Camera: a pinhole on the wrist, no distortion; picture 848 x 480 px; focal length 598.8 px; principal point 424.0 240.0 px. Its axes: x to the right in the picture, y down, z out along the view. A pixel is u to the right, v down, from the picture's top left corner.
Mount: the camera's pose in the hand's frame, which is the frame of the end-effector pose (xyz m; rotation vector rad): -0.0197 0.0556 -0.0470 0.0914 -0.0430 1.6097
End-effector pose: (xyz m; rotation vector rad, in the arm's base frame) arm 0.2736 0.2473 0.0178 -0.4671 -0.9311 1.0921
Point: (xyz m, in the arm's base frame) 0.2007 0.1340 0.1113
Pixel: 44.3 459.1
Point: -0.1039 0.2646 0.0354
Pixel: 721.5 272.9
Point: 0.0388 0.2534 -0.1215
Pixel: outside the picture
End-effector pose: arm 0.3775 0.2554 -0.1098 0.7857 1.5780 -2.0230
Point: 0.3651 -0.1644 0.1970
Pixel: 274.7 468.9
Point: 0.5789 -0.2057 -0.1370
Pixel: 768.4 392.9
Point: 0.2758 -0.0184 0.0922
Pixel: 160.9 334.1
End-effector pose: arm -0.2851 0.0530 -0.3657 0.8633 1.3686 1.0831
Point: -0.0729 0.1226 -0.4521
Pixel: 170.9 68.6
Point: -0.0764 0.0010 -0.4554
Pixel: 65.0 323.9
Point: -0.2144 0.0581 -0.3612
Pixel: 197.1 189.5
